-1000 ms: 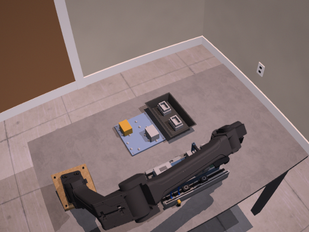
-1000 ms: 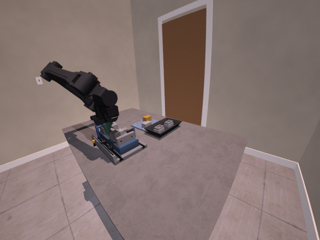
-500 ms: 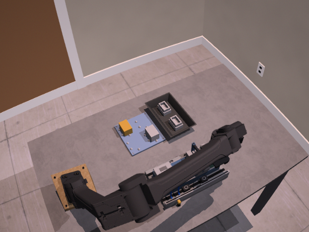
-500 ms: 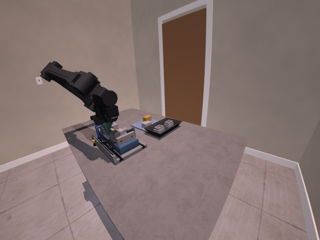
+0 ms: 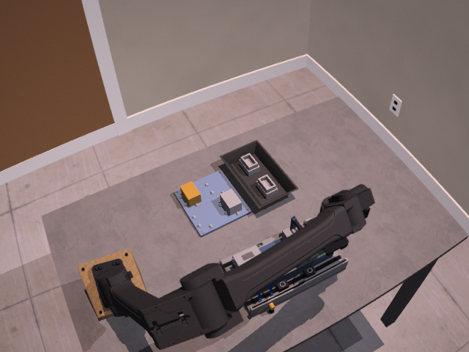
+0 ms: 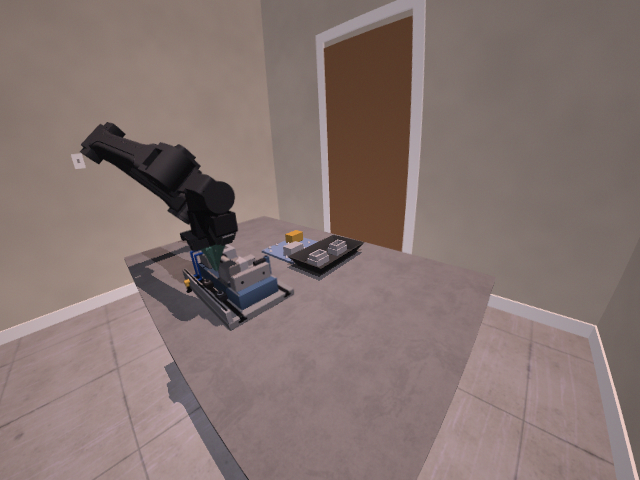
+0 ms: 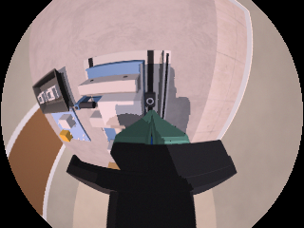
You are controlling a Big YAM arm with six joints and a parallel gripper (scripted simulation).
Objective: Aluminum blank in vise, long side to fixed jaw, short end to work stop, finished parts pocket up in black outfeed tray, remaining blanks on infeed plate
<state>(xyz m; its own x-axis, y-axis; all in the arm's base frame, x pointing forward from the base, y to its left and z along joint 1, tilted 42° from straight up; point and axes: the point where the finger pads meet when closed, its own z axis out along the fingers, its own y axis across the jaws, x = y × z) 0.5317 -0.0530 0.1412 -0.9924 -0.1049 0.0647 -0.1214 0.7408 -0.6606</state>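
Right now the gray rail is 9 cm below my hand, 7 cm behind it and 3 cm to the right of it. Round my hand: yellow brass blank: 38 cm to the left, 24 cm behind, 10 cm below; blue vise: 8 cm below, 8 cm behind, 6 cm to the left.
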